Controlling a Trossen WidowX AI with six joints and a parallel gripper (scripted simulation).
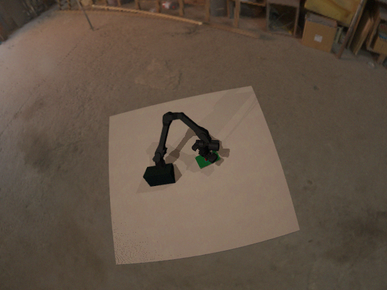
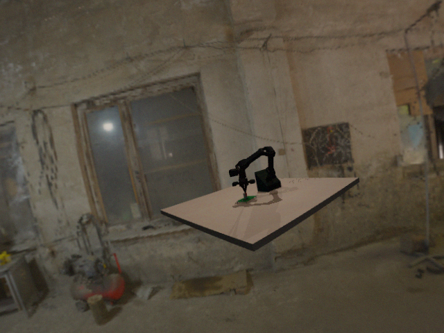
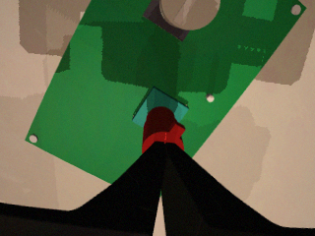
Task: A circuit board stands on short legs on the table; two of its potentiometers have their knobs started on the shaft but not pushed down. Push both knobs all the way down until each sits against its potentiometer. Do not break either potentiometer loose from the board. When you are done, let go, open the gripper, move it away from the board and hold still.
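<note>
My gripper tip is 50 mm short of the grey knob and 30 mm to the right of it. Also, from my gripper tip: red knob: 10 mm below.
</note>
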